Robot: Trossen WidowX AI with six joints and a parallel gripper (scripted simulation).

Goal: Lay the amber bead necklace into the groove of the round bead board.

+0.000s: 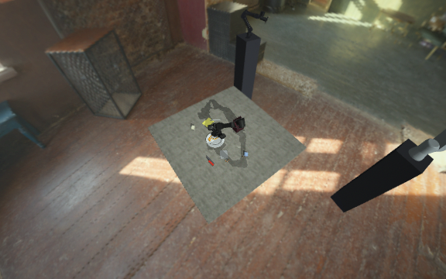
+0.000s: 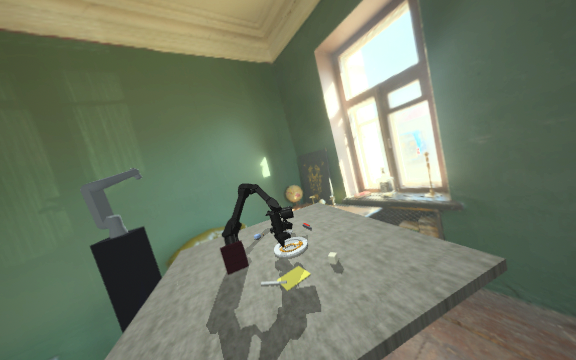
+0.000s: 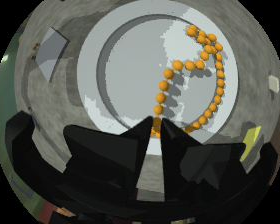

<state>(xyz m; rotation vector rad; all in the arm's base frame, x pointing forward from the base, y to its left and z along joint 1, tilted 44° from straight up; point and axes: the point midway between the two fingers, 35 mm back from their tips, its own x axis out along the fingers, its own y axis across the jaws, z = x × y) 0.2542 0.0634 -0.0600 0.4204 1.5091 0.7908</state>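
My gripper tip is now 4 cm short of the board, 2 cm above it and 1 cm to the right of it. From my gripper tip the other things lie so: grey square (21 cm to the left, 5 cm ahead, 2 cm below); then white stick (25 cm to the right, 9 cm behind, 2 cm below); then yellow card (26 cm to the right, 2 cm below, 1 cm behind).
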